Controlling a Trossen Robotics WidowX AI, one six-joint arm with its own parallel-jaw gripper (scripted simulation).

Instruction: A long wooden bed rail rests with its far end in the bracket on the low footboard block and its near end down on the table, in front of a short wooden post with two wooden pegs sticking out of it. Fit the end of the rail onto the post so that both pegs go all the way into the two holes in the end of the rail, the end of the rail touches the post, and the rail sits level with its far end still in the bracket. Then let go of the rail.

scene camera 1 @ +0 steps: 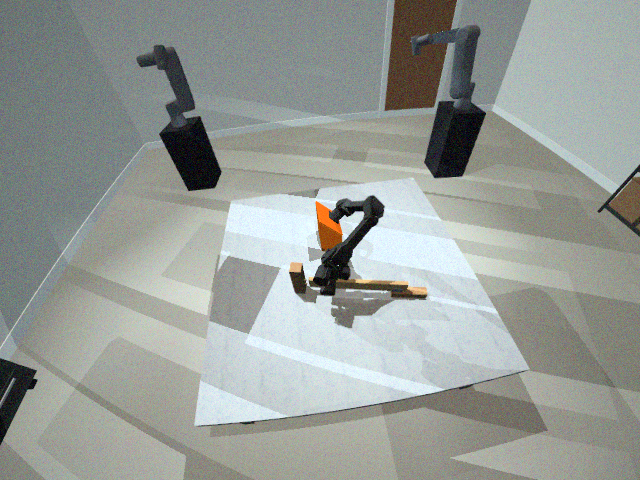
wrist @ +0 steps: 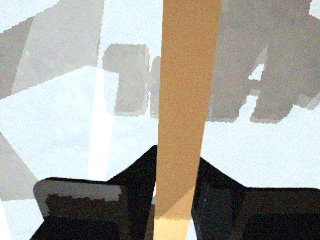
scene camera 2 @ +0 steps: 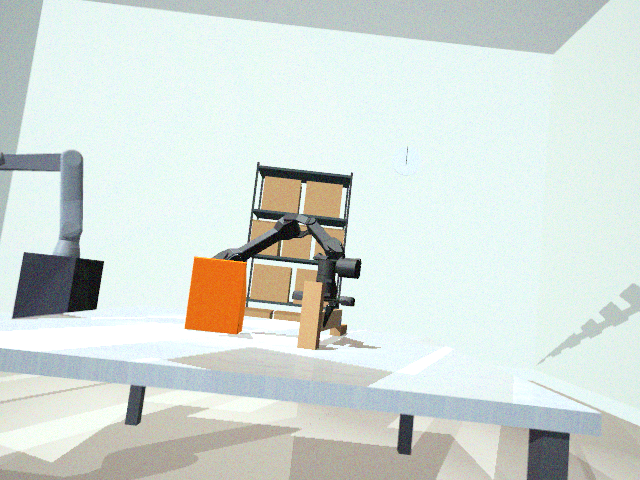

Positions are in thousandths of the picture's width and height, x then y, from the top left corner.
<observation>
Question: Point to a wooden rail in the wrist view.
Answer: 589, 177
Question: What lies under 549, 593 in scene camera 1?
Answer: A wooden rail.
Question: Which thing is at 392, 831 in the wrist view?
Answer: The gripper.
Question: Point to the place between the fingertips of the gripper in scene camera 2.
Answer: At 501, 682
</observation>
